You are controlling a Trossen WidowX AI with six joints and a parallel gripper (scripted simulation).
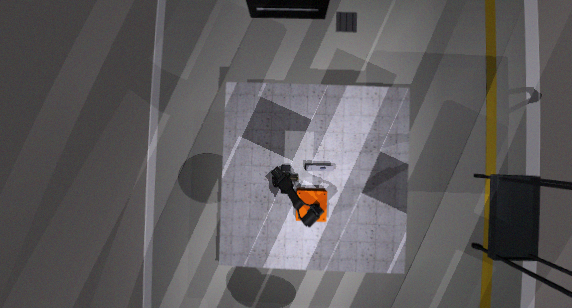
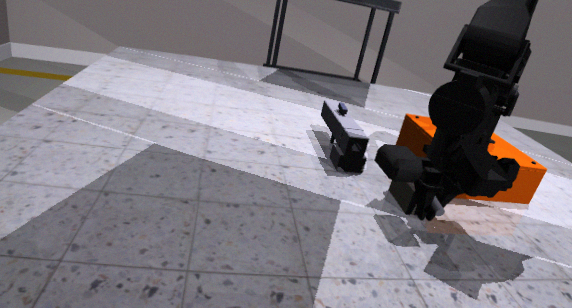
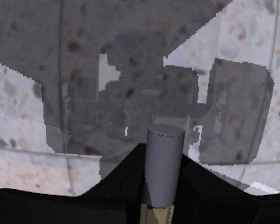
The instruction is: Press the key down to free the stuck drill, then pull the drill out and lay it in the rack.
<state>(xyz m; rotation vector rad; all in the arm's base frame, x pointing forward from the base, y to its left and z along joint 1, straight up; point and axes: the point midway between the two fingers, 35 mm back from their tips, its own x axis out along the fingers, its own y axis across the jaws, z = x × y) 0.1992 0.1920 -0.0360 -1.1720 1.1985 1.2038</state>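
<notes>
Now: the drill 4 cm to the right of my gripper tip and 4 cm above it. Round my gripper tip: key: 7 cm ahead, 25 cm to the right, 4 cm above; then block housing: 7 cm ahead, 22 cm to the right, 4 cm above; then rack: 5 cm to the right, 1 cm above.
</notes>
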